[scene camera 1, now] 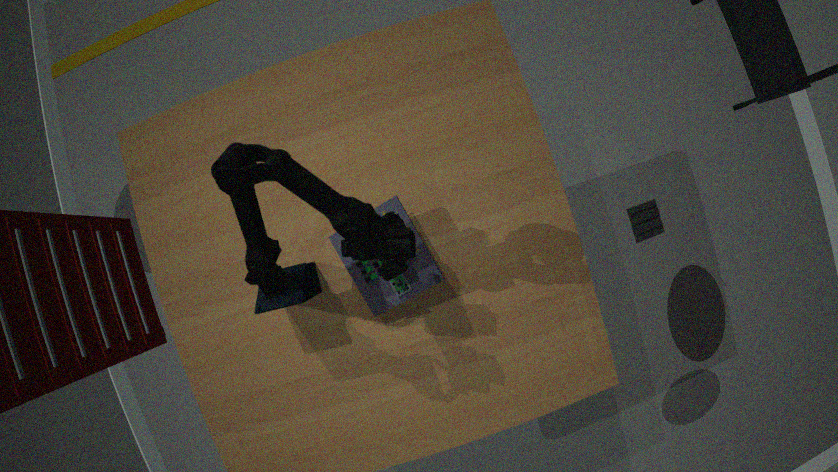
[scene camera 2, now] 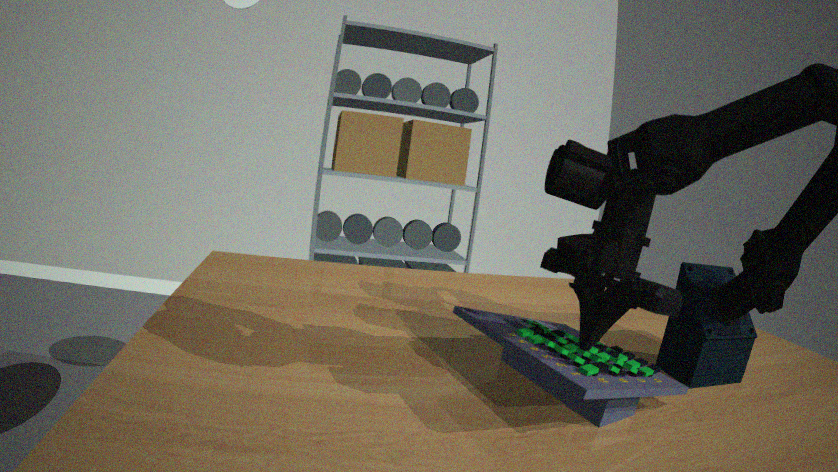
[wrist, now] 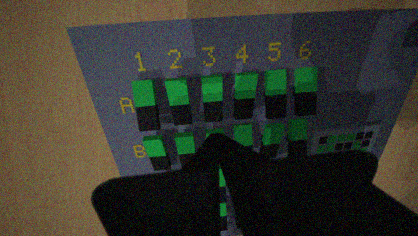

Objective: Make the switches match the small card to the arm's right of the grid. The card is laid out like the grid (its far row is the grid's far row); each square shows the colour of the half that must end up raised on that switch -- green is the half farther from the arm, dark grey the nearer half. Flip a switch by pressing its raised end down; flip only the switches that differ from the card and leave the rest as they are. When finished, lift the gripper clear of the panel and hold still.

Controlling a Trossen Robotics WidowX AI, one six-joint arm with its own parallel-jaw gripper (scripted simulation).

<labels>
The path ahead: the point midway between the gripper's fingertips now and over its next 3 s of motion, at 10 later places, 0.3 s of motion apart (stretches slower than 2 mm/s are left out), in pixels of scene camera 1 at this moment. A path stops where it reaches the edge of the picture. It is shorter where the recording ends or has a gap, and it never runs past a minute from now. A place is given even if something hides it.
My gripper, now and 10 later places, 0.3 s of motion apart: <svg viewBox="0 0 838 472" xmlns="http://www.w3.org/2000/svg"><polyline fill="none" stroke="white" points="385,239 385,239 385,239 384,239 377,244 367,250 364,252 365,251 366,250 367,250 366,250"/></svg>
</labels>
